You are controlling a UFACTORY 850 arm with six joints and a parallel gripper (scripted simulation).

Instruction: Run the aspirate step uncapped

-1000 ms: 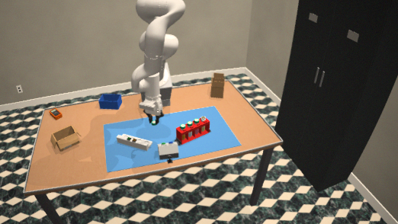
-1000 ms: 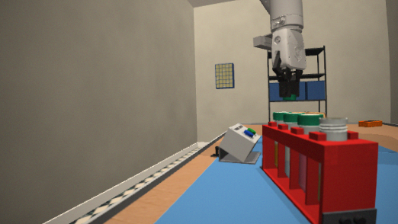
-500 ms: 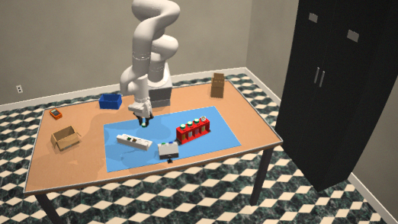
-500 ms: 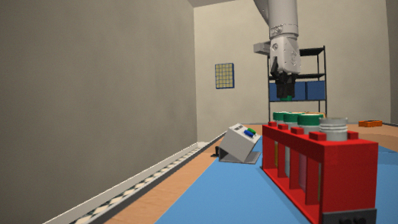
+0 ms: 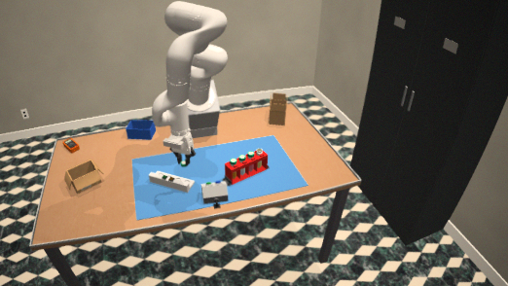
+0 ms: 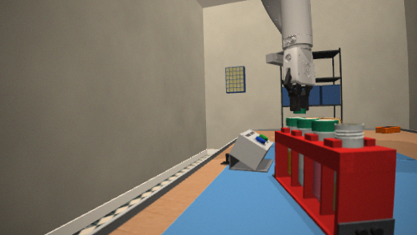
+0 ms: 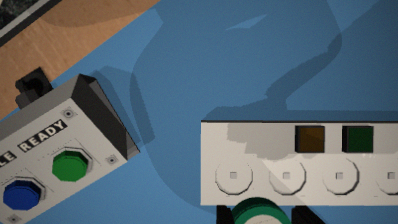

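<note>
Right now the tube cap is 24 cm to the left of my hand and 4 cm below it. The rest, counted from my hand: green ready key (9 cm ahead, 10 cm to the left, 8 cm below); then green cap (2 cm below); then blue cycle key (9 cm ahead, 15 cm to the left, 8 cm below).
</note>
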